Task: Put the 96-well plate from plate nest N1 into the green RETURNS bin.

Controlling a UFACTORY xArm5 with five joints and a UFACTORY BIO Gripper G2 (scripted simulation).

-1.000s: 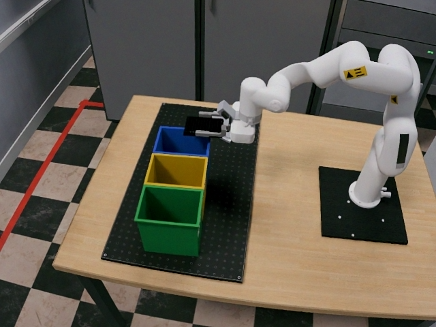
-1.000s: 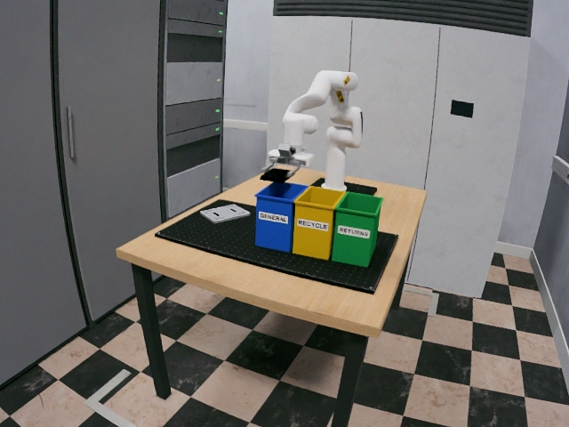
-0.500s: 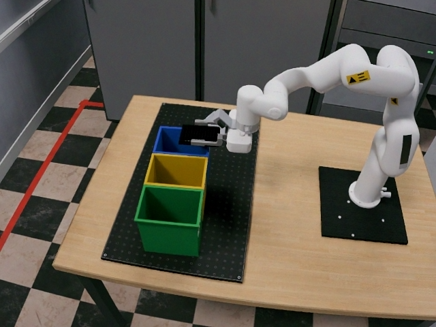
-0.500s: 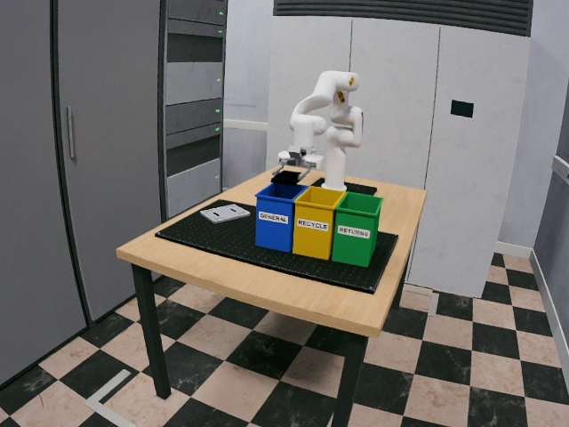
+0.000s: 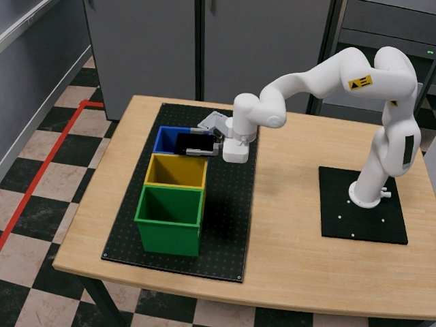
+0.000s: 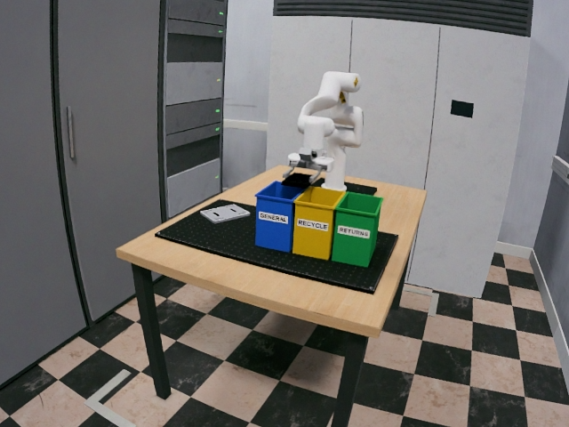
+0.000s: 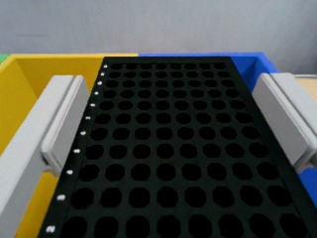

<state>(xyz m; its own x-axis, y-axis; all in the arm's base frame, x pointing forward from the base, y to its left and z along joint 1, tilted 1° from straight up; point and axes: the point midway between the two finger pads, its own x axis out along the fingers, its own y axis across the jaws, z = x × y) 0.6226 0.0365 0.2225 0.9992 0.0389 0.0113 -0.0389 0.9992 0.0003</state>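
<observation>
Right now my hand is 4 cm short of the green returns bin, 22 cm to the right of it and 13 cm above it. Also, from my hand: black 96-well plate 1 cm below; blue general bin 5 cm ahead, 4 cm to the right, 13 cm below; yellow recycle bin 4 cm ahead, 9 cm to the left, 13 cm below.
</observation>
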